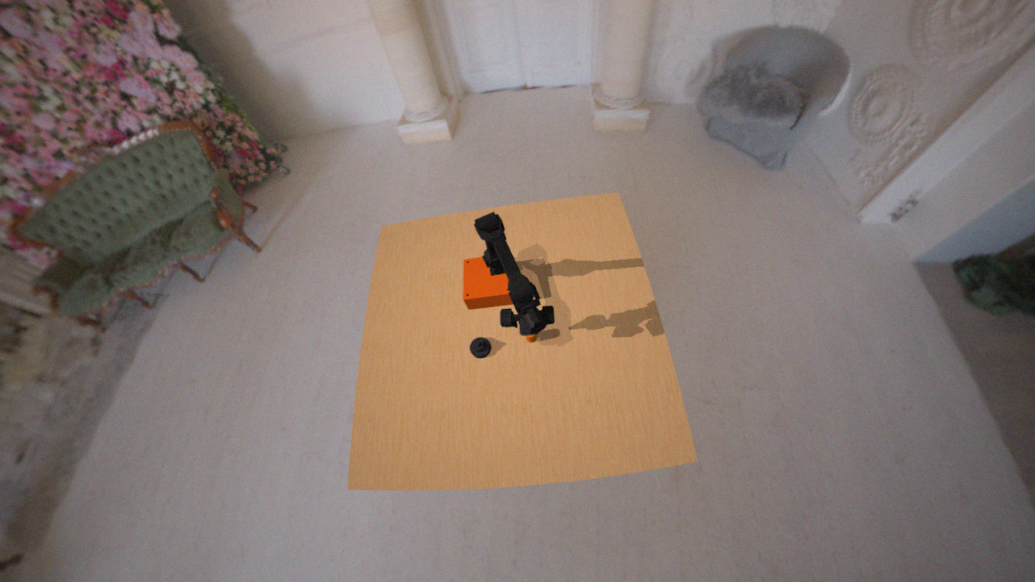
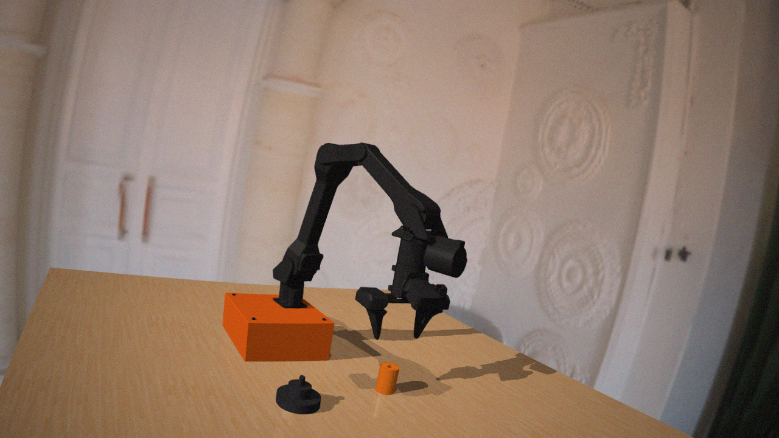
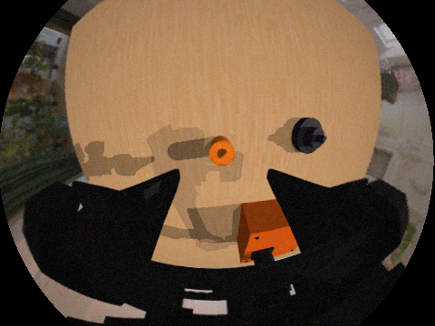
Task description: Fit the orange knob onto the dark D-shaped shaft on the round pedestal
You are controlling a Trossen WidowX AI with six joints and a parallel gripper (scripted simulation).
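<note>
The orange knob lies 9 cm below my gripper tip. From my gripper tip the other things lie so: pedestal 21 cm to the right, 9 cm below.
</note>
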